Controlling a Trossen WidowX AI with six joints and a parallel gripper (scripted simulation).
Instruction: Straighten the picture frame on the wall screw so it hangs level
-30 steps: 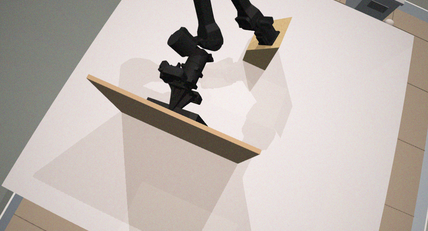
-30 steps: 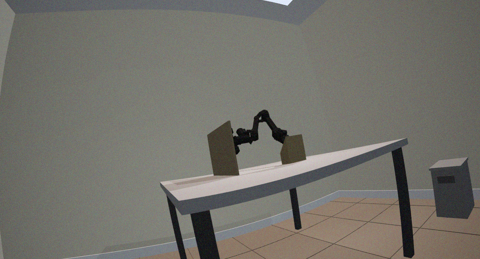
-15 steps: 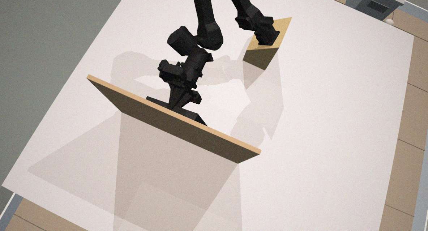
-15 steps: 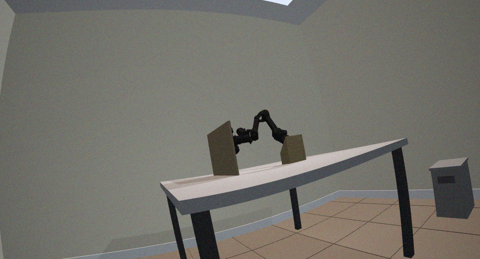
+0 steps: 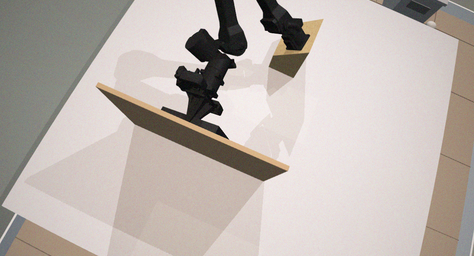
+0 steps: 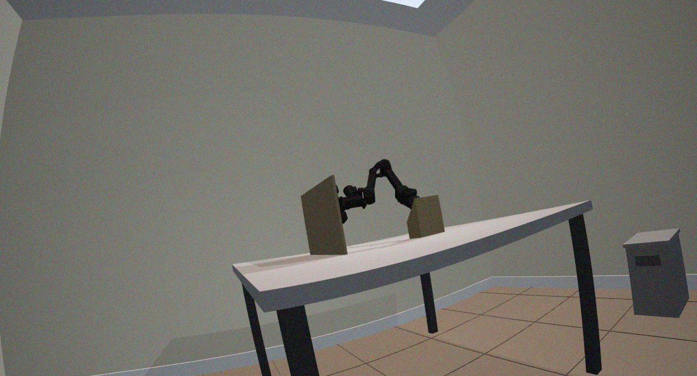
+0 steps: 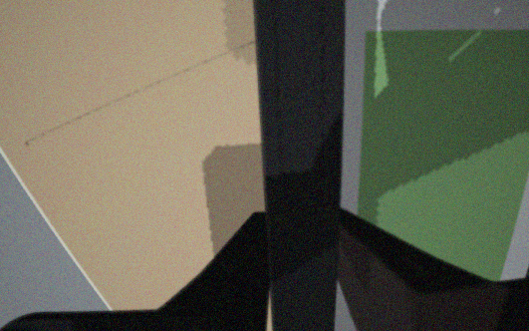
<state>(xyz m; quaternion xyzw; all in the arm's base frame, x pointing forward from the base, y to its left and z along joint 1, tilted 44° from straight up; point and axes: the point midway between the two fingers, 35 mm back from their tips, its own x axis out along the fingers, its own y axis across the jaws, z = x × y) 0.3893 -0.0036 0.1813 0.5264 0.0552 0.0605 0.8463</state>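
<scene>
My gripper tip is 5 cm above the black picture frame and 1 cm to the right of it. The rest, counted from my gripper tip: wooden wall panel: 7 cm below, 2 cm to the left, 1 cm ahead.
</scene>
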